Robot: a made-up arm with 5 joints.
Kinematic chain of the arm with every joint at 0, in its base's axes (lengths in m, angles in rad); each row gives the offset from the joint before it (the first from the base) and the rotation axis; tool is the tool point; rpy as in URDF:
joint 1: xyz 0.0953 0 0.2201 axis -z
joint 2: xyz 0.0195 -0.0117 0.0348 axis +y
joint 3: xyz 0.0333 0 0.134 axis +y
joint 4: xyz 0.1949 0 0.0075 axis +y
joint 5: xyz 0.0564 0.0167 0 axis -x
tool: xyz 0 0 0 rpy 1.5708 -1.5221 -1.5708
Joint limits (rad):
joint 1: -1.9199..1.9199
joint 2: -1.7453..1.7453
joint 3: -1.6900..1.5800
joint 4: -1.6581..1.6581
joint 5: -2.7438..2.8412
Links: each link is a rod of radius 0.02 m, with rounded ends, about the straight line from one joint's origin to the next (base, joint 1, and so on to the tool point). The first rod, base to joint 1, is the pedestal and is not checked.
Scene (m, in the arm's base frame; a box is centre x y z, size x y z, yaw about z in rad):
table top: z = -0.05
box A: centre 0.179 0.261 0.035 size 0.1 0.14 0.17 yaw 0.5
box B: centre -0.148 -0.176 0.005 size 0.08 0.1 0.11 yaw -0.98
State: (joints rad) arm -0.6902 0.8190 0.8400 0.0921 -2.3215
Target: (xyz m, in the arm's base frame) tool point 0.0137 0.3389 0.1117
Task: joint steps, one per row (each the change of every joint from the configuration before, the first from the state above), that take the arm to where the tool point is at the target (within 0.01 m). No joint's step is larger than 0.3 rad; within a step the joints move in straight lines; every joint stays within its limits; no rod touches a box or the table.
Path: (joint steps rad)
1: 0.1319 -0.0810 -0.1581 0.2477 0.1147
2: 0.1320 -0.0811 -0.1582 0.2476 0.1147
3: 0.1319 -0.0810 -0.1581 0.2477 0.1148
4: -0.2369 -0.0755 0.0184 -0.1558 -0.0861
5: -0.2370 -0.0756 0.0185 -0.1558 -0.0860
6: -0.2370 -0.0755 0.0184 -0.1558 -0.0861
7: -0.2369 -0.0755 0.0184 -0.1558 -0.0860
8: -0.1377 0.2294 -0.2187 -0.0825 0.0000
9: -0.1376 0.2295 -0.2187 -0.0826 0.0000
10: -0.1376 0.2295 -0.2187 -0.0825 0.0000
11: -0.1376 0.2295 -0.2187 -0.0825 0.0000

